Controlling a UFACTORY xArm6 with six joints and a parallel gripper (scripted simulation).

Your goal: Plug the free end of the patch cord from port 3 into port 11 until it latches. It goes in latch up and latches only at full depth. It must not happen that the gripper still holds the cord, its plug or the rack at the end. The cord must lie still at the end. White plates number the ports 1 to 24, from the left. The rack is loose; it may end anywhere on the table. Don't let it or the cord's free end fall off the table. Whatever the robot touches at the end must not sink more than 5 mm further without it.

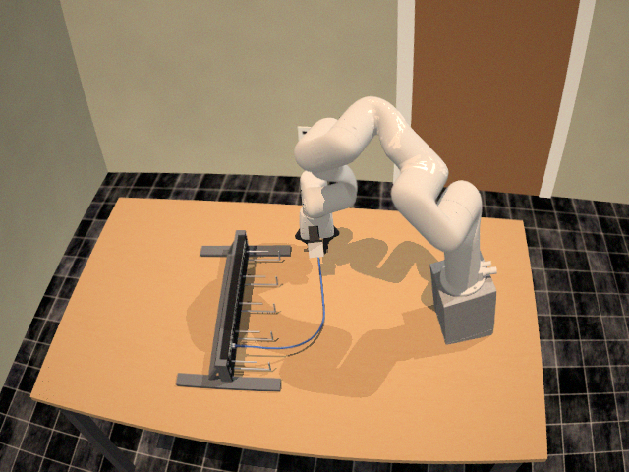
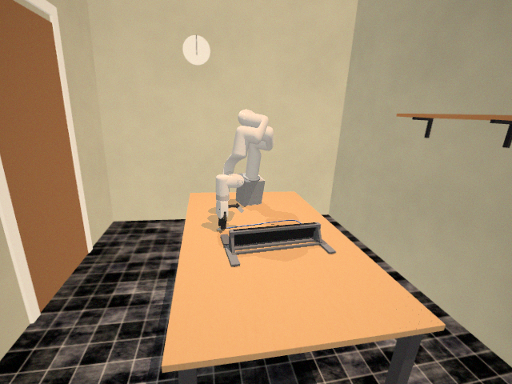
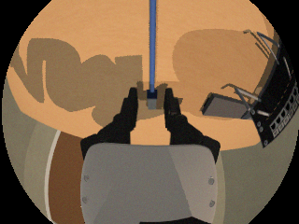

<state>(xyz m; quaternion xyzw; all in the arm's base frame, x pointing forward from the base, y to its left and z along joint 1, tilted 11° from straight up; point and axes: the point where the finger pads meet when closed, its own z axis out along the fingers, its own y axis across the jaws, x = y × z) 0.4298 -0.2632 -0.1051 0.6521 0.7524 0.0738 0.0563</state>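
The plug is 3 cm below my hand and 2 cm to the right of it.
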